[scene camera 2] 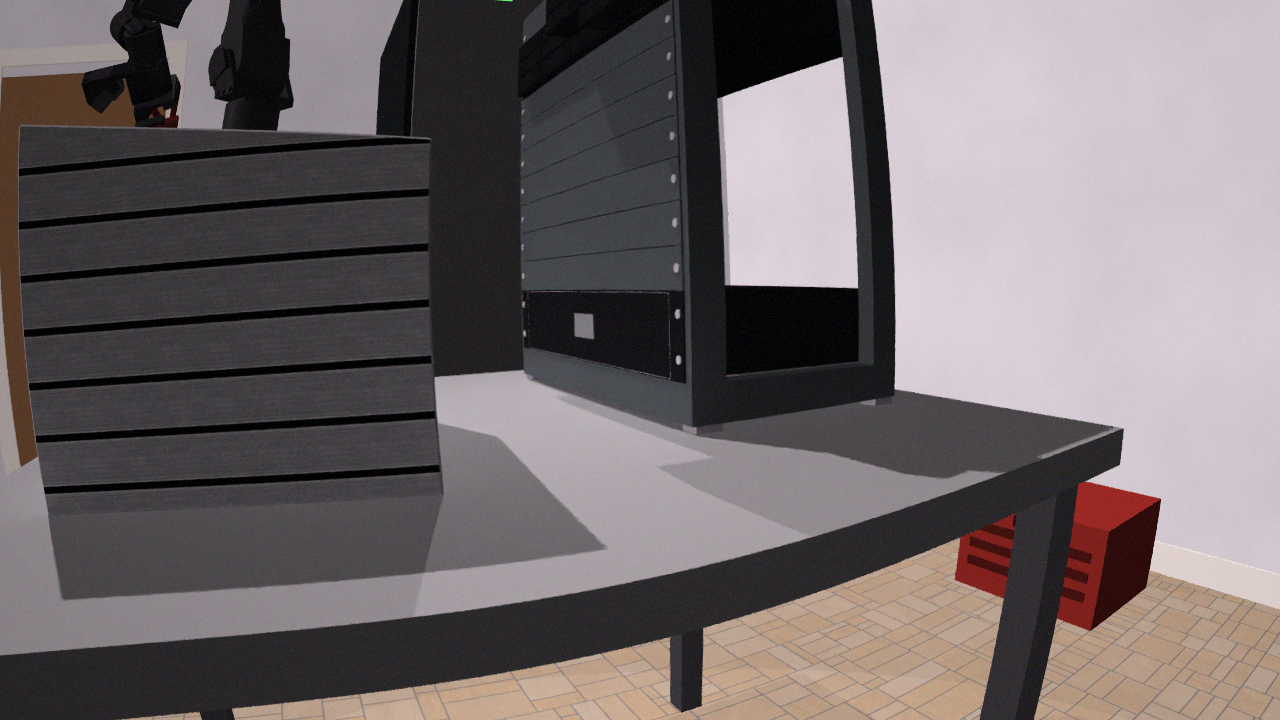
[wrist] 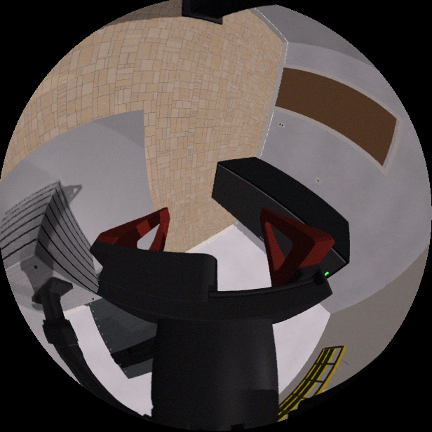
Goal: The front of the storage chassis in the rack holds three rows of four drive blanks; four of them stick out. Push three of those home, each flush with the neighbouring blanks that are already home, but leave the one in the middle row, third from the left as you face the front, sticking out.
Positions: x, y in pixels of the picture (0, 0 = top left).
Labels:
A rack shows in scene camera 2 [623, 290] and in the wrist view [130, 340].

